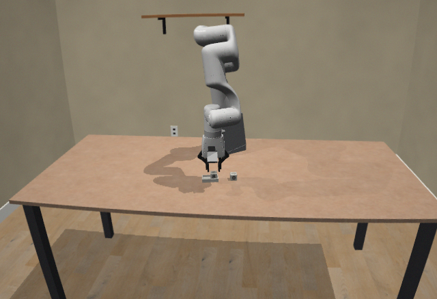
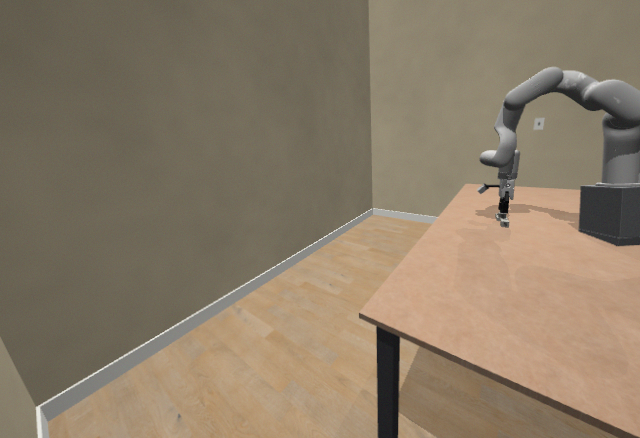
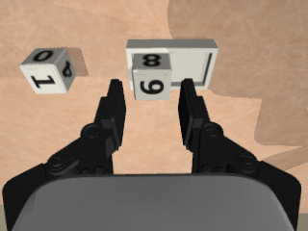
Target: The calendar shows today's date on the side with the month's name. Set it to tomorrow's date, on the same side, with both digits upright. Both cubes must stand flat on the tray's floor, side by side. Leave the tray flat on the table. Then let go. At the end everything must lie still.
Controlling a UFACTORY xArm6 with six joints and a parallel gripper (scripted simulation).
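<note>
Right now my hand is 6 cm above the calendar tray and 2 cm to the left of it.
</note>
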